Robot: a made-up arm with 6 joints.
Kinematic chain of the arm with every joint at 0, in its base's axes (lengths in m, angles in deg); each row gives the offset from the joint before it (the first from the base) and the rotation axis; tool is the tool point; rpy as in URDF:
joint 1: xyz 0 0 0.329 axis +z
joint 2: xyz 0 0 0 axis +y
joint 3: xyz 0.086 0 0.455 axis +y
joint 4: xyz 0.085 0 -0.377 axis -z
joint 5: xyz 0 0 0 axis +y
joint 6: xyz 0.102 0 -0.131 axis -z
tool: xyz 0 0 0 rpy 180 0 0
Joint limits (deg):
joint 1: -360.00..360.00
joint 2: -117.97..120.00
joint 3: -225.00..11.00
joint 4: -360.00..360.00
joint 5: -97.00..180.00
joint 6: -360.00..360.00
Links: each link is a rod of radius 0.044 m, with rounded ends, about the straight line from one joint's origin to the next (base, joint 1, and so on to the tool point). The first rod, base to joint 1, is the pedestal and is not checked.
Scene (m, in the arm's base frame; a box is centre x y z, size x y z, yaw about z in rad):
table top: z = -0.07
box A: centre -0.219 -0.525 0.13 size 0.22 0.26 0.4 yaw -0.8
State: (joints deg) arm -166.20 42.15 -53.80 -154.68 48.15 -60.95
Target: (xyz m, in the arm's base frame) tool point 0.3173 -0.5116 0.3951
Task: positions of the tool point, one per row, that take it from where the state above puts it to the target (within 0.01 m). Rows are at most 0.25 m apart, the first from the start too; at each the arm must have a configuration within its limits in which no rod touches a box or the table.
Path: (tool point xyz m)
1: -0.3941 -0.1956 0.0850
2: -0.2158 -0.1916 0.1058
3: -0.0692 -0.1296 0.1629
4: 0.0264 -0.0344 0.2509
5: -0.0015 -0.1625 0.1888
6: 0.0380 -0.3192 0.1906
7: 0.1531 -0.4521 0.2613
8: 0.3173 -0.5116 0.3951

